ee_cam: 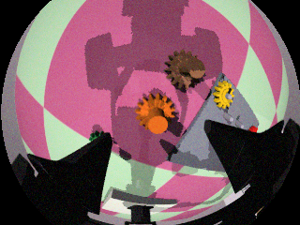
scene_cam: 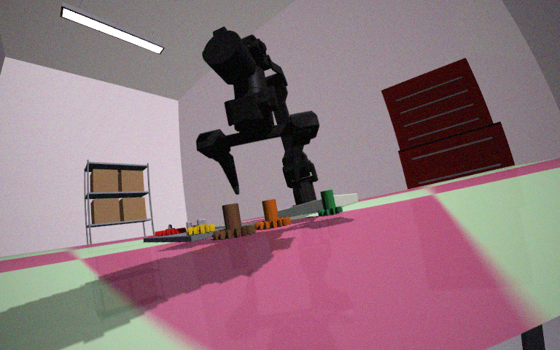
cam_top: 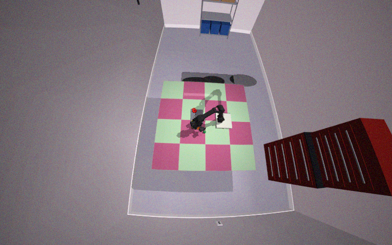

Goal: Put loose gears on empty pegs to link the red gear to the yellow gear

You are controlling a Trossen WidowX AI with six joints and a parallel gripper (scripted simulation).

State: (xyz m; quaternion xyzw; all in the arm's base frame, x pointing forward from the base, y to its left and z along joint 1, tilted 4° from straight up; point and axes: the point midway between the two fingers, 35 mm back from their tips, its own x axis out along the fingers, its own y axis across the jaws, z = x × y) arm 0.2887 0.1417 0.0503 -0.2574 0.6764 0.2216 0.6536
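Now: gripper tip 40 mm above the orange gear. Round my gripper tip: green gear (90 mm behind, 50 mm to the left, 40 mm below); then brown gear (70 mm ahead, 40 mm below); then yellow gear (80 mm ahead, 70 mm to the right, 40 mm below).
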